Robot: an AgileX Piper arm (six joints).
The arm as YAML. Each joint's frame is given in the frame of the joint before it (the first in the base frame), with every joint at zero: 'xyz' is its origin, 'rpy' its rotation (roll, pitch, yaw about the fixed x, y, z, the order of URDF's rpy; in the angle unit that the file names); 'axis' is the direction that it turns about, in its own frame. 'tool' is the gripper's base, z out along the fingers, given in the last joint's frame.
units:
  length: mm
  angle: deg
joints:
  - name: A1
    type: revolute
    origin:
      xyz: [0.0, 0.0, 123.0]
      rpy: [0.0, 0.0, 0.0]
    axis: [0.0, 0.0, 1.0]
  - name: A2
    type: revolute
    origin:
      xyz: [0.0, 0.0, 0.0]
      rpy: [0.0, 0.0, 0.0]
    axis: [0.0, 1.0, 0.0]
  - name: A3
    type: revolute
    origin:
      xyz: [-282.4, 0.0, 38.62]
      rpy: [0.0, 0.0, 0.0]
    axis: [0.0, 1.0, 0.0]
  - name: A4
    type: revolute
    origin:
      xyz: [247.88, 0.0, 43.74]
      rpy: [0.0, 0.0, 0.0]
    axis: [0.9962, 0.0, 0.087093]
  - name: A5
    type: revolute
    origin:
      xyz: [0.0, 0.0, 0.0]
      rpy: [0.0, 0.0, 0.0]
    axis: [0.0, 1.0, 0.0]
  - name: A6
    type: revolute
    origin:
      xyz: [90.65, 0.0, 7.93]
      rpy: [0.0, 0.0, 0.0]
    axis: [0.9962, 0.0, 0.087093]
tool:
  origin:
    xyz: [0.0, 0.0, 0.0]
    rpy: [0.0, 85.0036, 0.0]
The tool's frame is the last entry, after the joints.
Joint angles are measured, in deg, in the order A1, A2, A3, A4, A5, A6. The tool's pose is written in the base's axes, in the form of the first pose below.
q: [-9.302 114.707 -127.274 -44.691 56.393 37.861]
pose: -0.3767 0.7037 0.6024 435.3; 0.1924 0.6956 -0.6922 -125.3; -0.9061 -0.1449 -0.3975 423.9; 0 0 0 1
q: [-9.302 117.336 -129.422 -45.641 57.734 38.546]
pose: -0.3879 0.7186 0.5772 444.5; 0.2025 0.6774 -0.7072 -128.6; -0.8992 -0.1574 -0.4083 413.7; 0 0 0 1
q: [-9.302 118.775 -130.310 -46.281 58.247 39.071]
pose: -0.3947 0.7257 0.5636 449.9; 0.2068 0.6678 -0.7151 -130.4; -0.8952 -0.1657 -0.4136 406.7; 0 0 0 1
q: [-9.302 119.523 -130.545 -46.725 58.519 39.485]
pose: -0.4000 0.7300 0.5542 452.8; 0.2099 0.6615 -0.7200 -131.4; -0.8922 -0.1717 -0.4178 402.0; 0 0 0 1
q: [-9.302 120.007 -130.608 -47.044 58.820 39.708]
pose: -0.4063 0.7330 0.5456 454.5; 0.2123 0.6565 -0.7239 -132.2; -0.8887 -0.1782 -0.4223 398.4; 0 0 0 1
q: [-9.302 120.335 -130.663 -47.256 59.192 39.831]
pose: -0.4119 0.7358 0.5375 455.5; 0.2153 0.6518 -0.7272 -132.8; -0.8854 -0.1838 -0.4269 395.9; 0 0 0 1
